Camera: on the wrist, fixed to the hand. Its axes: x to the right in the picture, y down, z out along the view.
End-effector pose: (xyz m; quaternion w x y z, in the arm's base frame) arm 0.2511 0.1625 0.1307 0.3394 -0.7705 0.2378 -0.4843
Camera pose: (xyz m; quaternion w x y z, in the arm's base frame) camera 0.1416 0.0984 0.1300 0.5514 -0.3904 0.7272 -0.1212
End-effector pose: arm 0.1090 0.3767 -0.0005 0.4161 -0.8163 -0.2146 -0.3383
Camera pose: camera 0.0934 0.2530 0.0235 0.5130 -0.7424 0.4304 0.0221
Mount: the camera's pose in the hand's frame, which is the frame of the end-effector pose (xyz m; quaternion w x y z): -0.0016 0.0468 -0.1180 0.7196 -0.0310 0.0200 0.6934
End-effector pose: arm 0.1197 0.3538 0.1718 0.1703 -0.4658 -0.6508 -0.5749
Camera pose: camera 0.1210 0.2417 0.2313 0.5198 -0.7802 -0.1241 -0.3251
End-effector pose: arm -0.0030 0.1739 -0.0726 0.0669 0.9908 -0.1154 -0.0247
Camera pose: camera -0.0075 0.1441 0.0507 0.0983 0.6314 -0.7679 0.0449
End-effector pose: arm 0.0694 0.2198 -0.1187 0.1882 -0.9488 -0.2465 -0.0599
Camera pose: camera 0.0885 0.1357 -0.0256 0.1525 -0.8583 0.4861 0.0608
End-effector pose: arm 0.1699 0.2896 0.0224 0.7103 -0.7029 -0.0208 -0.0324
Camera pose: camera 0.1699 0.1721 -0.0257 0.5122 -0.5416 0.4876 0.4545
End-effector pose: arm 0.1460 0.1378 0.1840 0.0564 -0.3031 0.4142 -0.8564
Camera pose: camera 0.0733 0.1876 0.0926 0.6167 0.0845 0.5359 -0.5704
